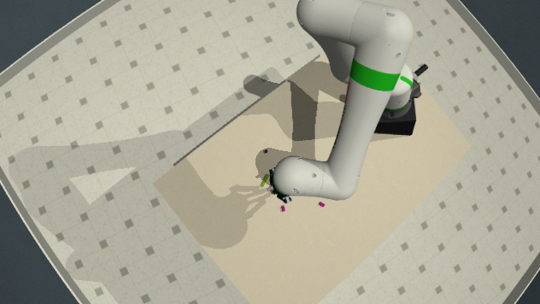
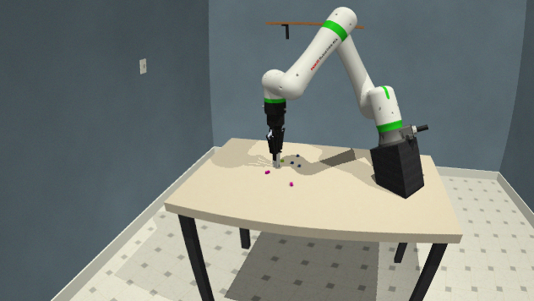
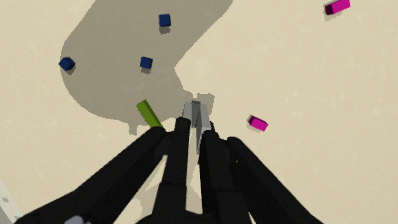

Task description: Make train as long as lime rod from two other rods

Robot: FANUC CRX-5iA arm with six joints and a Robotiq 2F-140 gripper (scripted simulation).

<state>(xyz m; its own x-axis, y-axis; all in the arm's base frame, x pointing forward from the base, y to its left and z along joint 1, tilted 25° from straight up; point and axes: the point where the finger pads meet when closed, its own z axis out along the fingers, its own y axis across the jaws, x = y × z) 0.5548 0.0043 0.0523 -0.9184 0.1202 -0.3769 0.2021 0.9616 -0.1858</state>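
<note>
Now: hand 50 mm to the left of the lime rod and 30 mm above it. From my hand the other things lie so: grey rod 30 mm below.
</note>
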